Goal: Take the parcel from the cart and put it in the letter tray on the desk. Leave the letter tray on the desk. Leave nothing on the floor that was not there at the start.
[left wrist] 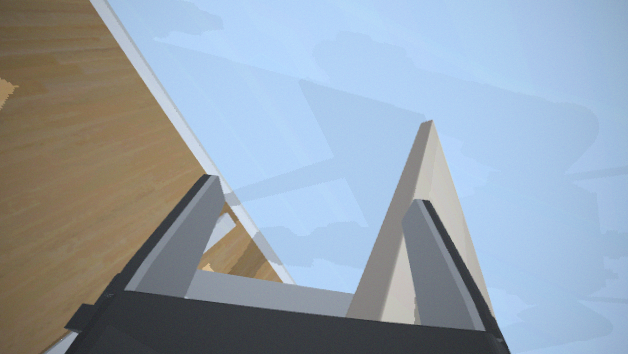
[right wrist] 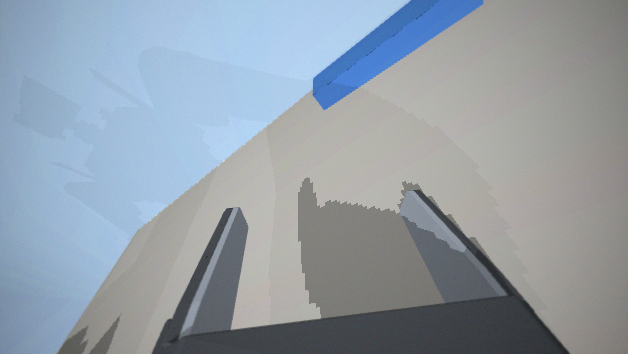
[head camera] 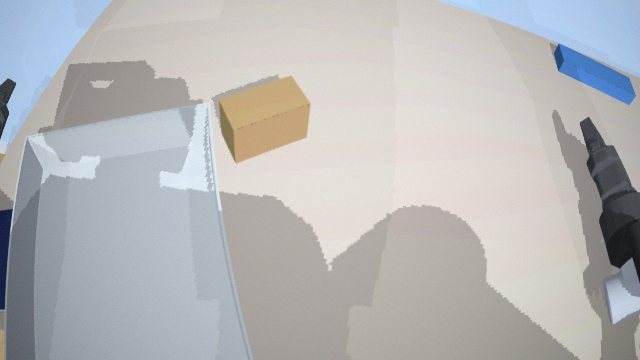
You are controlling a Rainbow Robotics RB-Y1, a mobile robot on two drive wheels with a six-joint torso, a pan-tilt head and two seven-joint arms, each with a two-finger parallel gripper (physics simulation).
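Places are measured from the robot's base along level axes (x ahead, y left, z up), in centimetres.
Pixels of known places: left gripper, fingertip midpoint: (left wrist: 315,199) (head camera: 2,106); right gripper, fingertip midpoint: (right wrist: 325,208) (head camera: 595,138).
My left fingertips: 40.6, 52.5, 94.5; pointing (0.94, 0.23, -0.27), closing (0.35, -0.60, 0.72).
Observation:
For each thing: its top centre in the pictures, then the offset to it from my left fingertips, as dx, dy, dz. Level surfaces: height alone.
- grey open tray, middle of its top: (head camera: 101,260) -26.6, -34.7, +8.8
- beige desk, its level: dz +0.6
- tan box, middle of its top: (head camera: 263,100) -4.5, -48.2, +6.6
- blue block, middle of its top: (right wrist: 374,38) (head camera: 598,69) +20.4, -110.4, +3.6
- wooden surface, its level: dz -94.4
- navy thing, middle of its top: (head camera: 8,256) -26.3, -16.6, +1.8
A grey open tray (head camera: 130,260), which looks like the letter tray, fills the lower left of the head view on the beige desk (head camera: 350,100) (left wrist: 434,170) (right wrist: 550,150). A tan box (head camera: 270,117) lies on the desk near the tray's far right corner; I cannot tell whether it is the parcel. My left gripper (head camera: 7,92) (left wrist: 315,199) is open and empty, beyond the tray's left side, above floor between a wooden surface and the desk corner. My right gripper (head camera: 589,122) (right wrist: 325,208) is open and empty above the desk's right part.
A blue block (head camera: 592,75) (right wrist: 390,45) lies at the desk's far right edge. A wooden surface (left wrist: 100,150) with a white rim, possibly the cart, shows in the left wrist view. Part of a navy thing (head camera: 4,260) shows left of the tray. Pale blue floor (left wrist: 500,60) surrounds the desk.

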